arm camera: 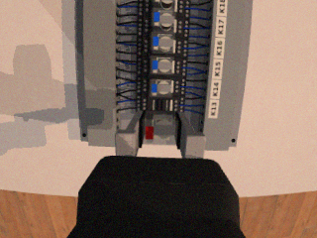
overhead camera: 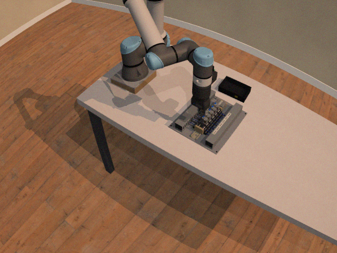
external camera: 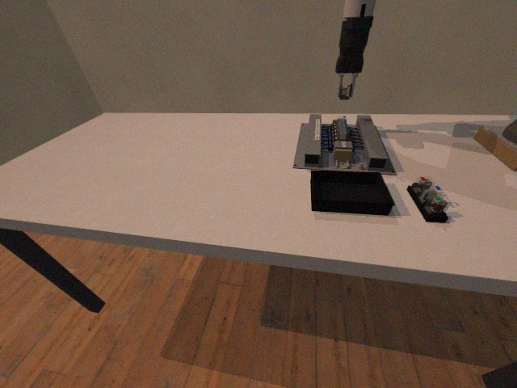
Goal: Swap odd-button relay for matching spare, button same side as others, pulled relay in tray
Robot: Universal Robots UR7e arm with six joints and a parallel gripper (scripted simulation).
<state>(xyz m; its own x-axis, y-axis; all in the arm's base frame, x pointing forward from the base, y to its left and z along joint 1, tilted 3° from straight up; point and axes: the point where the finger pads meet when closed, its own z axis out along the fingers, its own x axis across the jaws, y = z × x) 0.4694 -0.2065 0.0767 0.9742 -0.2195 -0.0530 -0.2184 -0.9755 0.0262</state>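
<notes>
Now: hand 8 cm short of the black tray, 34 cm to the right of it and 13 cm above it. Also, from my hand: black spare holder (8 cm behind, 38 cm to the left, 13 cm below); green-button relay (8 cm behind, 41 cm to the left, 11 cm below).
</notes>
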